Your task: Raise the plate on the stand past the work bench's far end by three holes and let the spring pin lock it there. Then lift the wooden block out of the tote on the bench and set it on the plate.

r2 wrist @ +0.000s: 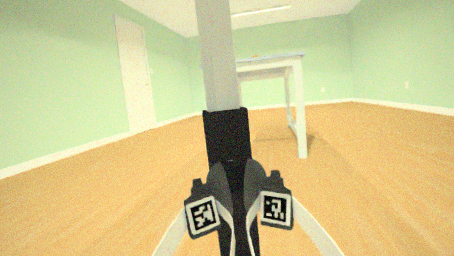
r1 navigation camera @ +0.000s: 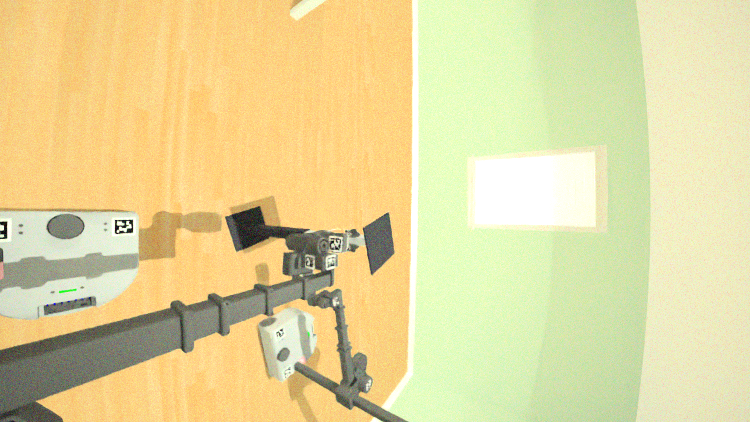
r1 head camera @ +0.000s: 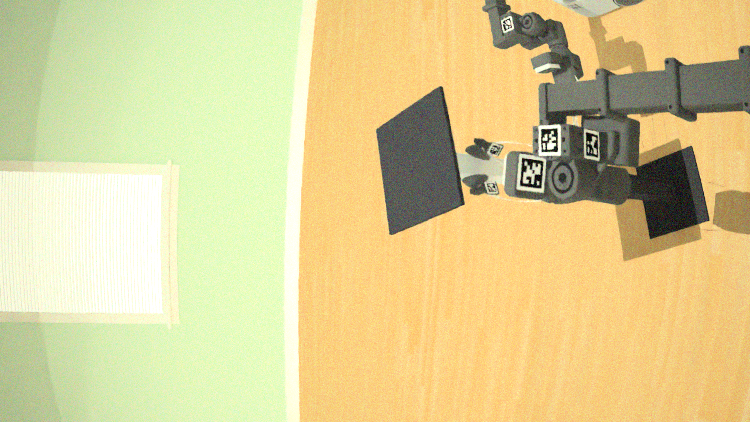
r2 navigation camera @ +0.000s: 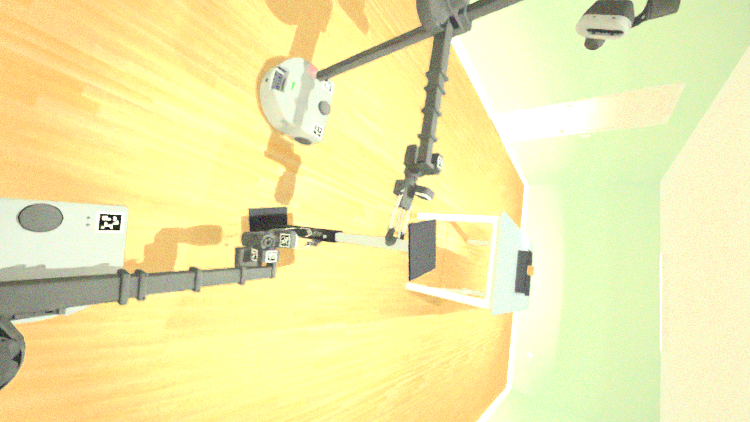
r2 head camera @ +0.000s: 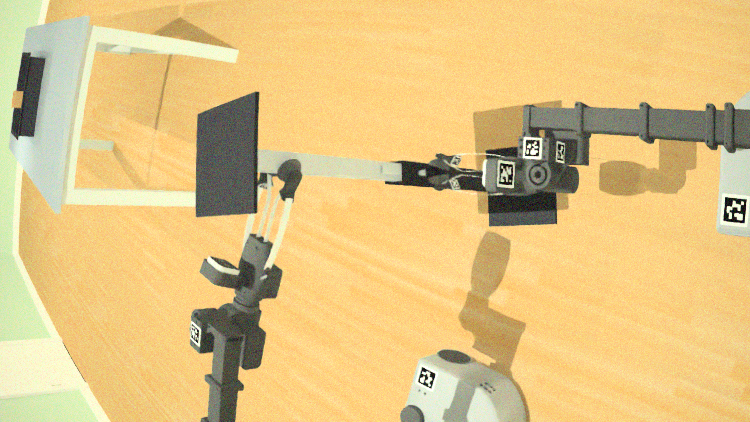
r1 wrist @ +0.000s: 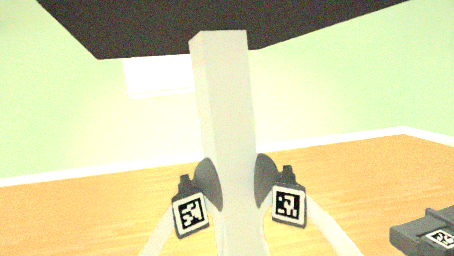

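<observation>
The dark plate sits level on the stand's pale inner post, which rises from a black sleeve. My r1 gripper is shut on the pale post just under the plate. My r2 gripper is shut on the black sleeve lower down. The spring pin and the holes cannot be made out. The orange wooden block is in the black tote on the bench.
The stand's dark foot rests on the floor under the r2 wrist. The r1 base stands to one side of the stand, the r2 base behind it. The bench's pale legs stand beyond the plate.
</observation>
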